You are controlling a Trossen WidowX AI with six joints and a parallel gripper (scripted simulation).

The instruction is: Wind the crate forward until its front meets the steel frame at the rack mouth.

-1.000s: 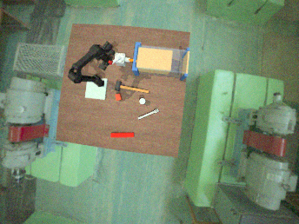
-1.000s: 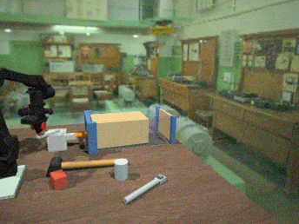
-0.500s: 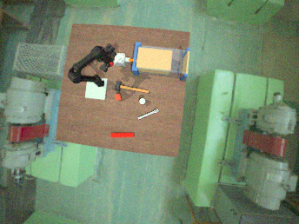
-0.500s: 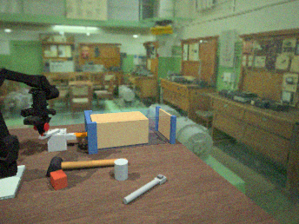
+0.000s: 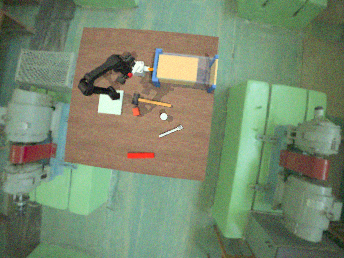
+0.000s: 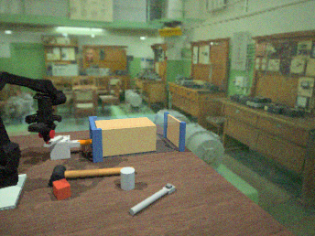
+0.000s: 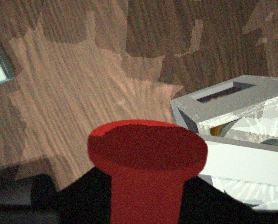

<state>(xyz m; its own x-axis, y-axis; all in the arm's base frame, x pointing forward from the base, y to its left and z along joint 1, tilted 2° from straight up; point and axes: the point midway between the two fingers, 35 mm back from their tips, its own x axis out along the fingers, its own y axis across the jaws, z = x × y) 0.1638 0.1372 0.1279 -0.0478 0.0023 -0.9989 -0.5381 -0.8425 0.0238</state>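
Now: the winch handle 2 cm ahead of my gripper tip, 3 cm to the left of it and 1 cm below it. From my gripper tip the other things lie so: red knob: 2 cm above; winch: 5 cm ahead, 7 cm to the left, 8 cm below; blue steel frame: 22 cm ahead, 5 cm to the left, 1 cm below.
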